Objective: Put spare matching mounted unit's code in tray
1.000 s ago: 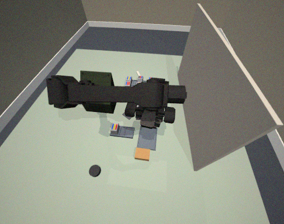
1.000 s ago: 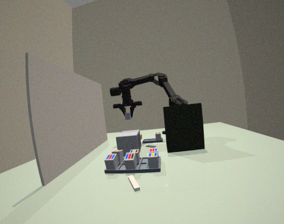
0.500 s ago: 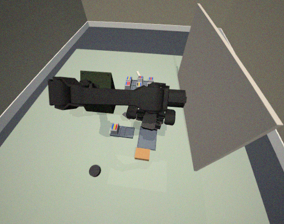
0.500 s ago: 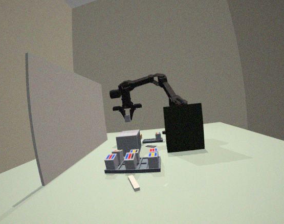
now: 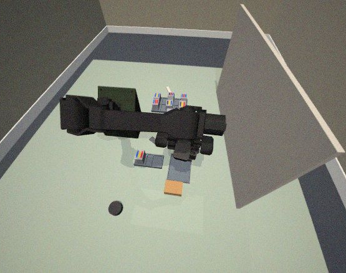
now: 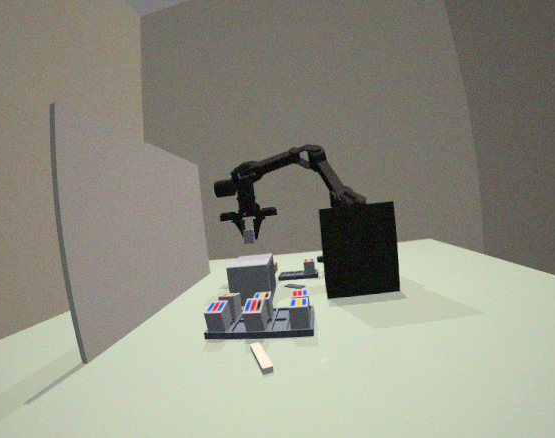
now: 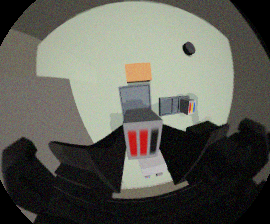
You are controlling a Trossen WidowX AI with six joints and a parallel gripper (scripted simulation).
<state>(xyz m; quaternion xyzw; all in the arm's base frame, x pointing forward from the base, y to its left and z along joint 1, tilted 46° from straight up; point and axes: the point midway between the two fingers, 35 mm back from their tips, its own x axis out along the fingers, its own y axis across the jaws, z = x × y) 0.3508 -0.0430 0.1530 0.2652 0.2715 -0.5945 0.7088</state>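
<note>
The grey tray lies 1 cm behind my gripper tip and 13 cm below it. The rest, counted from my gripper tip: mounted unit 7 cm behind, 19 cm to the left, 8 cm below; then rack 15 cm behind, 13 cm below; then tall grey panel 18 cm ahead, 23 cm to the left, 9 cm above.
</note>
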